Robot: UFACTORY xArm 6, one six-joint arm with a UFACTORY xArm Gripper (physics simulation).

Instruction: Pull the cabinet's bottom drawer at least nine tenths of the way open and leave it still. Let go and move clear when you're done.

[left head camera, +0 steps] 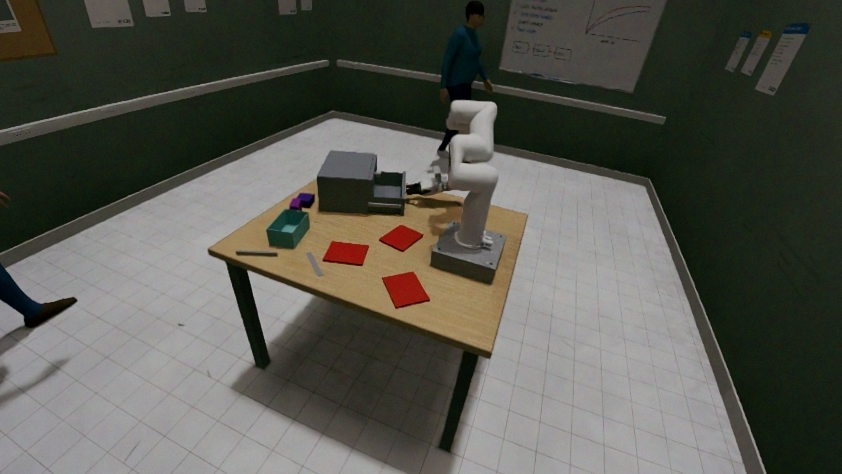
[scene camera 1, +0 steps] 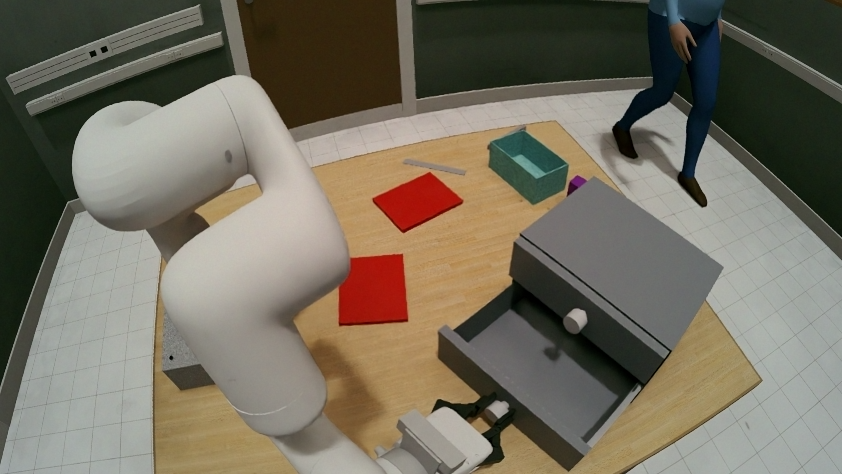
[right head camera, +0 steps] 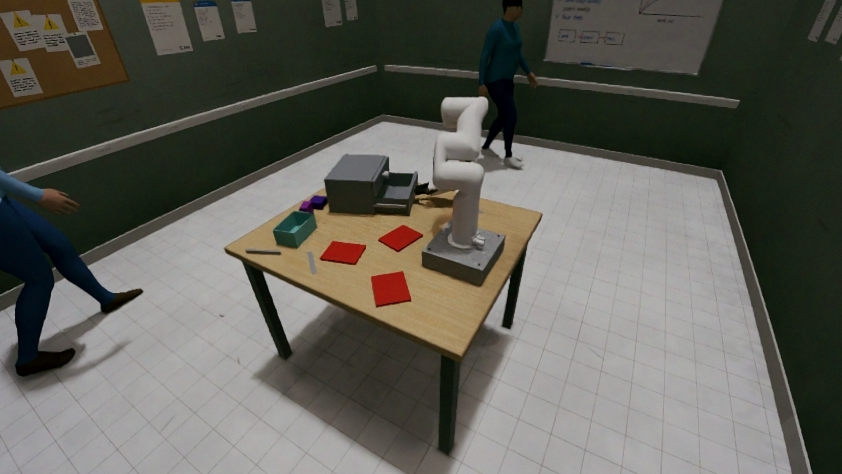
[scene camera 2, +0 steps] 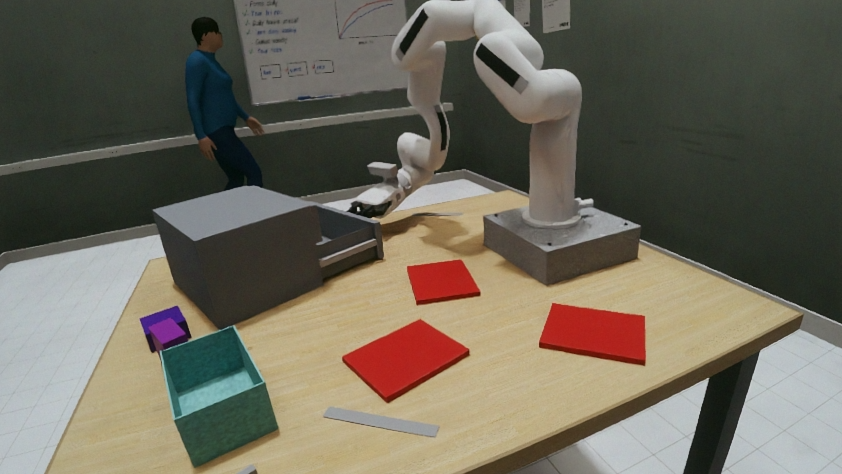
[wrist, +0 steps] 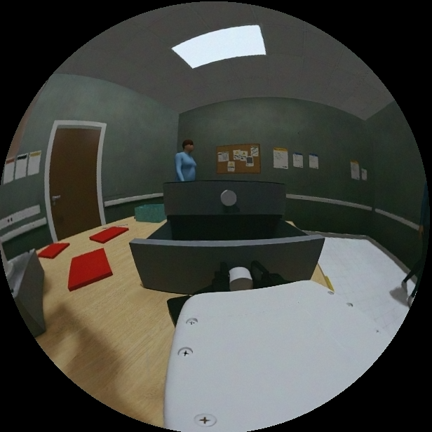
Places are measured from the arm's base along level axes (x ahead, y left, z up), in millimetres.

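Pixels of known places: gripper, fingertip midpoint: point(left head camera: 406, 190) point(scene camera 1: 502, 405) point(right head camera: 415, 190); arm's base, link origin: point(left head camera: 469, 240) point(right head camera: 464, 240) point(scene camera 2: 550, 219).
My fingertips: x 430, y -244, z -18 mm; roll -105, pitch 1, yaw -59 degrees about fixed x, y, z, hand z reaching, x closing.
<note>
For each thing: its middle in the pictures, then the offset to it from my fingertips. "pt": a spot on its surface instead. Level surfaces: height alone.
- grey cabinet, body centre: point(scene camera 1: 610, 293) point(scene camera 2: 244, 243) point(left head camera: 352, 180) point(right head camera: 363, 182) 227 mm ahead, 131 mm left, 32 mm up
- top drawer, surface spot: point(scene camera 1: 589, 312) pt 141 mm ahead, 71 mm left, 91 mm up
- round white knob, body centre: point(scene camera 1: 575, 321) 120 mm ahead, 70 mm left, 79 mm up
- bottom drawer's white knob, body centre: point(scene camera 1: 496, 412) 10 mm back, 6 mm right, 7 mm down
- teal open box, body centre: point(scene camera 2: 215, 388) point(scene camera 1: 528, 165) point(left head camera: 289, 228) point(right head camera: 295, 228) 226 mm ahead, 549 mm left, 18 mm down
- grey strip, body centre: point(scene camera 2: 379, 421) point(scene camera 1: 434, 166) point(left head camera: 314, 263) point(right head camera: 311, 262) 23 mm ahead, 631 mm left, 54 mm down
- table, surface height: 55 mm down
The grey cabinet point(left head camera: 347, 182) point(right head camera: 353, 185) point(scene camera 1: 624, 259) point(scene camera 2: 235, 253) stands at the table's far side. Its bottom drawer point(left head camera: 387, 203) point(scene camera 1: 512, 394) point(scene camera 2: 351, 252) point(wrist: 225, 262) stands well out, and its inside shows from above. The top drawer point(scene camera 1: 589, 312) point(wrist: 190, 200), with a round white knob point(scene camera 1: 575, 320) point(wrist: 228, 198), is closed. My gripper point(scene camera 1: 498, 408) point(wrist: 237, 272) is shut on the bottom drawer's white knob point(scene camera 1: 496, 410) point(wrist: 240, 278), with one dark finger on each side of it. In both head camera views the arm reaches to the drawer's front.
A teal open box point(left head camera: 288, 228) point(scene camera 2: 218, 394) stands near the cabinet, beside purple blocks point(scene camera 2: 167, 332). Three red plates point(scene camera 2: 443, 281) point(scene camera 2: 406, 359) point(scene camera 2: 592, 332) and a grey strip point(scene camera 2: 381, 421) lie on the table point(scene camera 2: 500, 400). Two people stand beyond the table.
</note>
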